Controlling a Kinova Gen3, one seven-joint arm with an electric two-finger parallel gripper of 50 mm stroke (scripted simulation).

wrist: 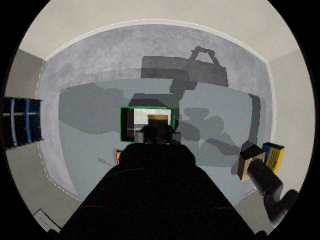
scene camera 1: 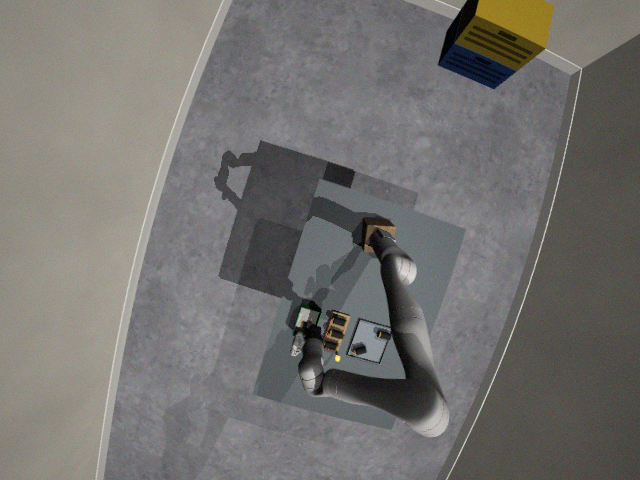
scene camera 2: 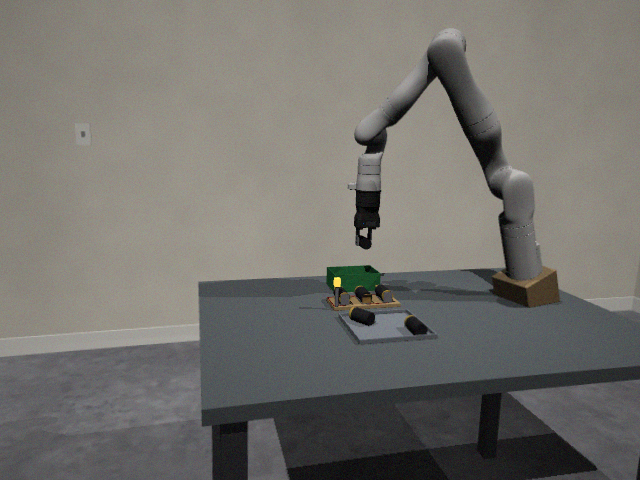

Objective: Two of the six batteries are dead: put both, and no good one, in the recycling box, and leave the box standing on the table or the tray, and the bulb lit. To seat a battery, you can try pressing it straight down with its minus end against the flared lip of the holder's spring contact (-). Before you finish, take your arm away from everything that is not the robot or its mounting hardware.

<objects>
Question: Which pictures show the grey tray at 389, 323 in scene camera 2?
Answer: Scene camera 1 and scene camera 2 only.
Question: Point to a green recycling box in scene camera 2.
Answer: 358, 275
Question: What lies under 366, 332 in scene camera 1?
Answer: A grey tray.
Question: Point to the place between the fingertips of my gripper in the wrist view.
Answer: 157, 131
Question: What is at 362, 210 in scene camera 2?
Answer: My gripper.
</objects>
